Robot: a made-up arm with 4 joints.
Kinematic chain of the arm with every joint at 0, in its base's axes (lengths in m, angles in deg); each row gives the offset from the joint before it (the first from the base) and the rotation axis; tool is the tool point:
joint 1: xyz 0 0 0.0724 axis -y
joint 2: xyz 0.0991 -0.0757 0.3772 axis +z
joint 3: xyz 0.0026 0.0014 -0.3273 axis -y
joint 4: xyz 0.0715 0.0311 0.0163 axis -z
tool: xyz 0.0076 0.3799 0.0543
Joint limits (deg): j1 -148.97..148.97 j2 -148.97..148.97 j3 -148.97..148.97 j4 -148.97..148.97
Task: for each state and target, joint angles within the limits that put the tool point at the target. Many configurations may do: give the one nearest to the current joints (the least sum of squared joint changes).
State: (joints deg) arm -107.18 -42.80 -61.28 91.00
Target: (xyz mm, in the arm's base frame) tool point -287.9 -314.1 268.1
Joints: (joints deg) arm -144.48 -60.24 -69.64 109.21
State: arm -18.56 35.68 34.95 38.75
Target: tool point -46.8 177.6 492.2
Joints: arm 4.98 47.70 62.91 53.70
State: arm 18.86 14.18 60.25 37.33
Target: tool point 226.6 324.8 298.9
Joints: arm -0.79 17.66 23.40 33.82
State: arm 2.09 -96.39 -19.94 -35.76
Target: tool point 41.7 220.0 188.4
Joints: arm -11.27 -69.90 -0.26 -92.18
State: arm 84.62 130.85 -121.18 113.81
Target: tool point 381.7 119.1 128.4
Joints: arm 52.78 148.97 -112.03 138.68
